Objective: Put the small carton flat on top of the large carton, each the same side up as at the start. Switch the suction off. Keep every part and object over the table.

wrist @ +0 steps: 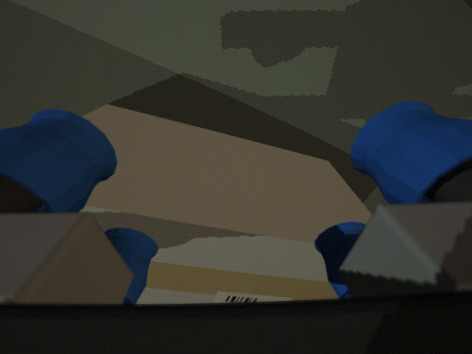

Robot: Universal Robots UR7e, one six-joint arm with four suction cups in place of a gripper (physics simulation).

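A carton shows in the middle of the wrist view. Its plain tan side faces the camera, and part of its pale top lies below that, with a yellow tape band and a white barcode label at the lower edge. Whether it is the small or the large carton I cannot tell; a second carton cannot be made out. My gripper has four blue suction cups, two on each side of the view, and its suction is off. The cups are over or near the carton; whether they touch it is hidden. No carton is seen hanging from them.
The grey-green surface lies behind the carton. Dark shadows of the arm and carton fall across it at the top and right. The dark gripper body covers the bottom of the view, with blocky grey parts at both lower sides.
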